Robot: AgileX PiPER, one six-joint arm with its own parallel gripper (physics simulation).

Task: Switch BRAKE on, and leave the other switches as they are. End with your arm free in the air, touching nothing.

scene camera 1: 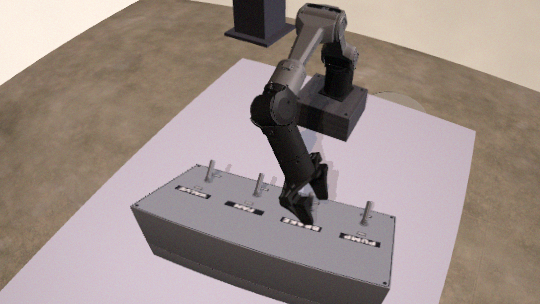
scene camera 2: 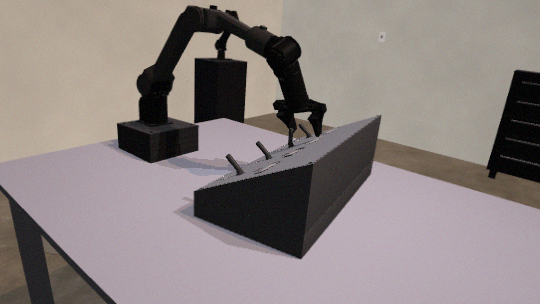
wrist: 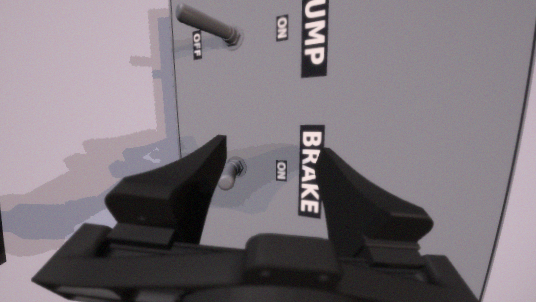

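The BRAKE lever stands nearly upright in scene camera 2, unlike the others; the gripper mostly hides it in scene camera 1. The VALVE lever, FAN lever and PUMP lever lean toward the robot's base, the OFF side. My gripper is open, low over the panel. The BRAKE lever shows between its fingers, close to the left one in the wrist view; contact cannot be told. The other fingertip is by the BRAKE label.
The sloped grey switch box rises away from the robot's base. It stands on the pale table. A dark pedestal stands behind, and a dark cabinet at the right.
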